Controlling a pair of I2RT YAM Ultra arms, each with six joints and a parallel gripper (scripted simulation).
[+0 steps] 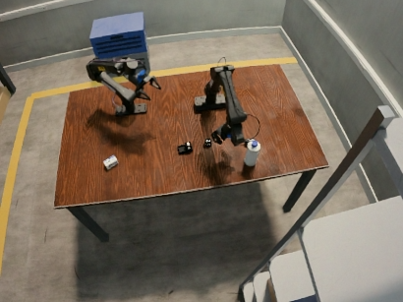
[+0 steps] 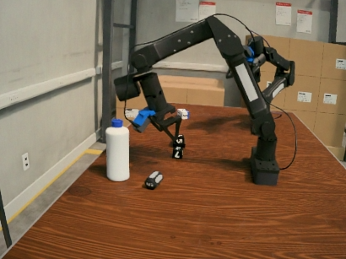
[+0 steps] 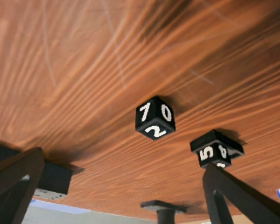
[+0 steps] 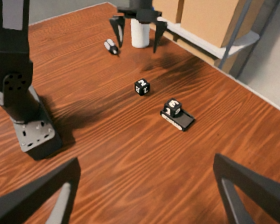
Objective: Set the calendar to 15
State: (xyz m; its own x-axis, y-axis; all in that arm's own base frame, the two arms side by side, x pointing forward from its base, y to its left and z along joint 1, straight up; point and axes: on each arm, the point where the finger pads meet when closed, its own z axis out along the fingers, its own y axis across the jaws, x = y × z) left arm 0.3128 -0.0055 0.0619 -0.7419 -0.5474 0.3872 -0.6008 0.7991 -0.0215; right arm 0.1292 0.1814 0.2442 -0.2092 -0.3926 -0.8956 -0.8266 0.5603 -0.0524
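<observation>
My left gripper is now 19 cm to the left of the black calendar tray and 9 cm above it. Round my left hand: white bottle: 11 cm ahead, 15 cm to the left, 2 cm below.
</observation>
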